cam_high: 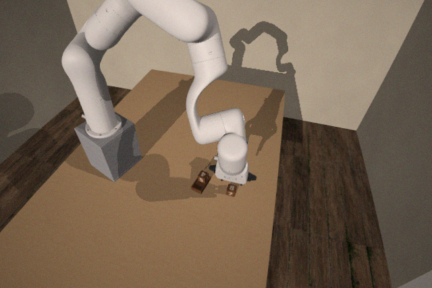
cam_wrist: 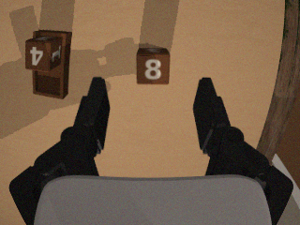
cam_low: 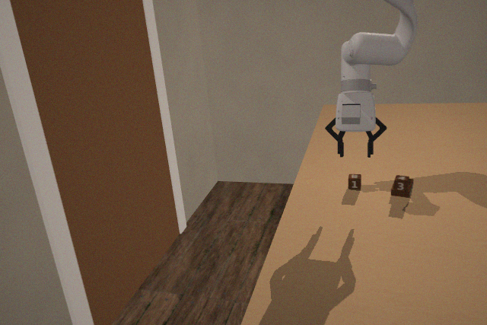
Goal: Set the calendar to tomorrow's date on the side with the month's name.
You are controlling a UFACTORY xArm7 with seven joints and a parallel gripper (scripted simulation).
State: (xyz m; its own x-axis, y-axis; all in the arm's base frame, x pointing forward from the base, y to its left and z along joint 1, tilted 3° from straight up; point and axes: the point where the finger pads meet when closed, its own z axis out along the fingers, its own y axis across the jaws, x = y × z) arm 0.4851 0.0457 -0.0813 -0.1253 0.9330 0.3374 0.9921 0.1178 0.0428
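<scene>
Now: the digit cube 10 mm to the left of my hand and 90 mm below it. Round my hand: brown calendar tray 120 mm behind, 90 mm below.
</scene>
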